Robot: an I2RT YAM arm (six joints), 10 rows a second.
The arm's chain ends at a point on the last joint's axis. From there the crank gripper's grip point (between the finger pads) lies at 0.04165 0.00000 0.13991 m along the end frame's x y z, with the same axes.
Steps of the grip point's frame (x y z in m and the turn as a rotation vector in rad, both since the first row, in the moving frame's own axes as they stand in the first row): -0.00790 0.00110 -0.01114 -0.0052 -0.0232 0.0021; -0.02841 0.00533 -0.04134 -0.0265 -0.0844 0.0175; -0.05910 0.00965 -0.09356 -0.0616 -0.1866 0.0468; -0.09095 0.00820 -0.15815 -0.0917 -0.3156 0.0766; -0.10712 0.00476 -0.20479 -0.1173 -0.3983 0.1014; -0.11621 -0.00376 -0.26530 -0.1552 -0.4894 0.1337; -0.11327 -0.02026 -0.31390 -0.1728 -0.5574 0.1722
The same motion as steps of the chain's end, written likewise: -0.00464 0.00029 -0.01207 -0.0052 -0.0232 0.0021; -0.01643 0.00096 -0.04429 -0.0265 -0.0844 0.0175; -0.03220 -0.00048 -0.09853 -0.0616 -0.1866 0.0468; -0.04497 -0.00644 -0.16342 -0.0917 -0.3156 0.0766; -0.04879 -0.01343 -0.20876 -0.1173 -0.3983 0.1014; -0.04425 -0.02685 -0.26631 -0.1552 -0.4894 0.1337; -0.03112 -0.04514 -0.31201 -0.1728 -0.5574 0.1722
